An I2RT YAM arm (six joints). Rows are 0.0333 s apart.
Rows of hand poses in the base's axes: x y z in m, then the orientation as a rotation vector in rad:
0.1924, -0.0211, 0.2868, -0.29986, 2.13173, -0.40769
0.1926, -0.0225, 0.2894, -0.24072, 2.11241, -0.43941
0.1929, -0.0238, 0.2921, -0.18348, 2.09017, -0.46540
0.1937, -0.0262, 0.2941, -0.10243, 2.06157, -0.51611
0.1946, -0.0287, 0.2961, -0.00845, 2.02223, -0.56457
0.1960, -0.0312, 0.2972, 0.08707, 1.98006, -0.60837
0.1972, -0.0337, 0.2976, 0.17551, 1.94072, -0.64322
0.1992, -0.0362, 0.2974, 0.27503, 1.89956, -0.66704
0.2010, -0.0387, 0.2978, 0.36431, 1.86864, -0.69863
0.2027, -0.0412, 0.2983, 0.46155, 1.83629, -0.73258
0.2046, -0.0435, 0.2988, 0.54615, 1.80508, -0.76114
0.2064, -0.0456, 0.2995, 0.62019, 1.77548, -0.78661
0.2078, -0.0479, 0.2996, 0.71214, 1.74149, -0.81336
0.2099, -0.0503, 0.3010, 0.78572, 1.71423, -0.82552
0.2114, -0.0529, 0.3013, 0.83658, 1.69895, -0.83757
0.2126, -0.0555, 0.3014, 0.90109, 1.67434, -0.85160
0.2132, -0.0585, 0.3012, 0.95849, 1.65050, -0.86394
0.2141, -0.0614, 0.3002, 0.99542, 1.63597, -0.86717
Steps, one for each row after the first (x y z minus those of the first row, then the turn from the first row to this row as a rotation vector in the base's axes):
0.0002, -0.0014, 0.0026, -0.00120, -0.03051, -0.04928
0.0005, -0.0027, 0.0053, 0.00068, -0.06253, -0.09505
0.0013, -0.0051, 0.0073, -0.00698, -0.10266, -0.16703
0.0022, -0.0076, 0.0093, -0.00918, -0.15282, -0.24688
0.0036, -0.0101, 0.0104, -0.00804, -0.20328, -0.32730
0.0048, -0.0126, 0.0108, -0.00314, -0.24810, -0.40100
0.0068, -0.0151, 0.0106, 0.01384, -0.29405, -0.47982
0.0086, -0.0176, 0.0110, 0.02140, -0.32573, -0.55665
0.0103, -0.0201, 0.0115, 0.02969, -0.35597, -0.64148
0.0122, -0.0224, 0.0120, 0.03713, -0.38280, -0.71564
0.0140, -0.0245, 0.0127, 0.04288, -0.40645, -0.78135
0.0154, -0.0268, 0.0128, 0.05368, -0.43112, -0.86214
0.0175, -0.0292, 0.0142, 0.06938, -0.45027, -0.92385
0.0190, -0.0318, 0.0145, 0.07745, -0.45834, -0.96836
0.0202, -0.0344, 0.0146, 0.08824, -0.47263, -1.02460
0.0208, -0.0374, 0.0144, 0.09770, -0.48603, -1.07496
0.0217, -0.0403, 0.0134, 0.10754, -0.49406, -1.10572

